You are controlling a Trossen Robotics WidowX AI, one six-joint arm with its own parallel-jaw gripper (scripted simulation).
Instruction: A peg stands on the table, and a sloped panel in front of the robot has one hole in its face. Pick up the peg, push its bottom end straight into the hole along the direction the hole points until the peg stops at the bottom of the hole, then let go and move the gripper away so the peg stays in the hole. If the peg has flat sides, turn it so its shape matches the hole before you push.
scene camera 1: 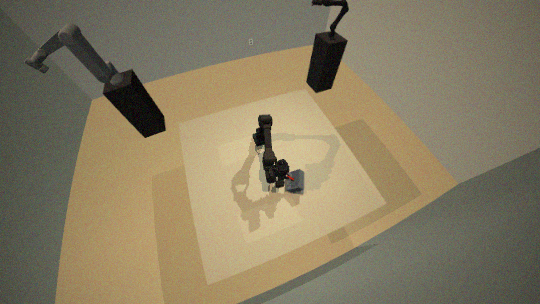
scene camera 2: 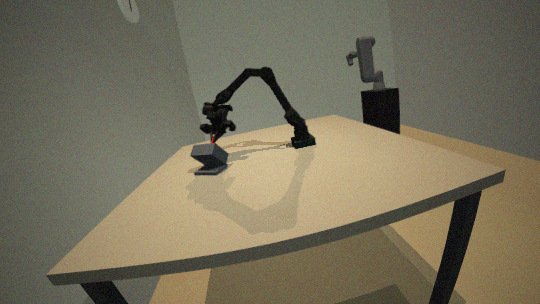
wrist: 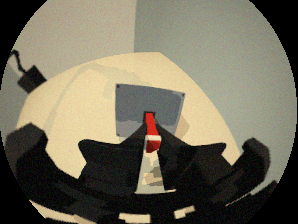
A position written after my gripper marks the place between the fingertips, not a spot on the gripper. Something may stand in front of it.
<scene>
My gripper point(wrist: 150, 126) holds a red peg. I also see a sloped panel point(wrist: 130, 101).
</scene>
